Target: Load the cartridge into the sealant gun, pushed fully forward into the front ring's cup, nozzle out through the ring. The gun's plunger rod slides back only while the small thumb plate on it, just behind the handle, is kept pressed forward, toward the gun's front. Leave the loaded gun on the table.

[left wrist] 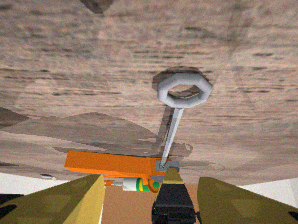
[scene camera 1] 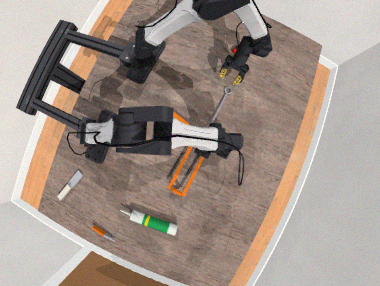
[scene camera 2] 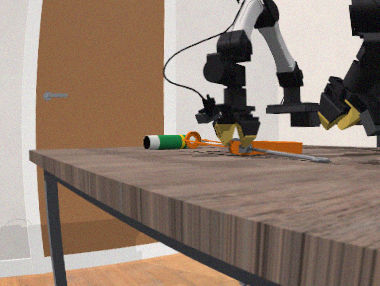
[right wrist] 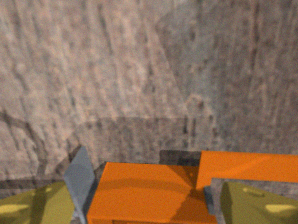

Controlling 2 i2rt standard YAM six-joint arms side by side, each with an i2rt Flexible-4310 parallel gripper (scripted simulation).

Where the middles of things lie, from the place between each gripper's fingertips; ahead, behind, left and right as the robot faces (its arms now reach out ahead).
Labels:
I see my right gripper (scene camera 2: 235, 146) 50 mm past the orange sealant gun (scene camera 2: 282, 146), 10 mm to the right of it and 10 mm above it. From my right hand the other things lie so: grey plunger rod (left wrist: 205, 87) 130 mm to the left, 20 mm below, 20 mm behind.
My left gripper (scene camera 2: 332, 128) is now 16 cm to the left of the grey plunger rod, 6 cm above it and 2 cm short of it. Round my left hand: orange sealant gun 28 cm to the right, 5 cm below, 1 cm behind.

